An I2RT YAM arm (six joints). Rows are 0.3 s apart.
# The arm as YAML. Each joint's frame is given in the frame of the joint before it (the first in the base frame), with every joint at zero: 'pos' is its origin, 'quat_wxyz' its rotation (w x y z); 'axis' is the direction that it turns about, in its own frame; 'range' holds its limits. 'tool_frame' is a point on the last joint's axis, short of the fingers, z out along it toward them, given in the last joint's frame.
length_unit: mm
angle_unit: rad
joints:
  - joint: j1
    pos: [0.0, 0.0, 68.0]
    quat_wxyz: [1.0, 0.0, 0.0, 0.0]
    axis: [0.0, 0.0, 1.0]
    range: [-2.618, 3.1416]
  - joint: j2
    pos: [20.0, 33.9, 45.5]
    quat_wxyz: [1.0, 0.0, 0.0, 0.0]
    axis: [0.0, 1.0, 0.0]
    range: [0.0, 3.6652]
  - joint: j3
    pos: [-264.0, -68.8, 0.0]
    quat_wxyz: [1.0, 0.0, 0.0, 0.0]
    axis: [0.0, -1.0, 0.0]
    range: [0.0, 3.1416]
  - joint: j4
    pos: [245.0, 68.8, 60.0]
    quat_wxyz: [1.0, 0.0, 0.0, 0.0]
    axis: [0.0, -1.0, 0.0]
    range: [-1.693, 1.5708]
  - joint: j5
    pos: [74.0, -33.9, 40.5]
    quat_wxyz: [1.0, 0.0, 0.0, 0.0]
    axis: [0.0, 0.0, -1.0]
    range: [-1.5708, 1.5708]
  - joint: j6
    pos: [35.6, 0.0, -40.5]
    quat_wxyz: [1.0, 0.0, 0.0, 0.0]
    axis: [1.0, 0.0, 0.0]
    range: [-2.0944, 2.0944]
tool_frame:
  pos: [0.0, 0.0, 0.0]
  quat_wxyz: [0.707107, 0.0, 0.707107, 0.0]
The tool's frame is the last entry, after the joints.
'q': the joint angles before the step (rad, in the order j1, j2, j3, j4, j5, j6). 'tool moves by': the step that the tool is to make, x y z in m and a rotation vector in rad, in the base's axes. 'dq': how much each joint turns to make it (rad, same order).
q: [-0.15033, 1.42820, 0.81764, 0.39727, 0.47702, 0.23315]
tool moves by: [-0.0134, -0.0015, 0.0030, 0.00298, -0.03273, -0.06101]
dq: [-0.00604, -0.05226, -0.03988, 0.00915, 0.05225, 0.02150]
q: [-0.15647, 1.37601, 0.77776, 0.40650, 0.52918, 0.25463]
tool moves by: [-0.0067, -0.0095, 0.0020, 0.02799, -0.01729, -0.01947]
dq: [-0.03671, -0.02307, -0.00771, -0.01840, -0.02279, 0.03072]
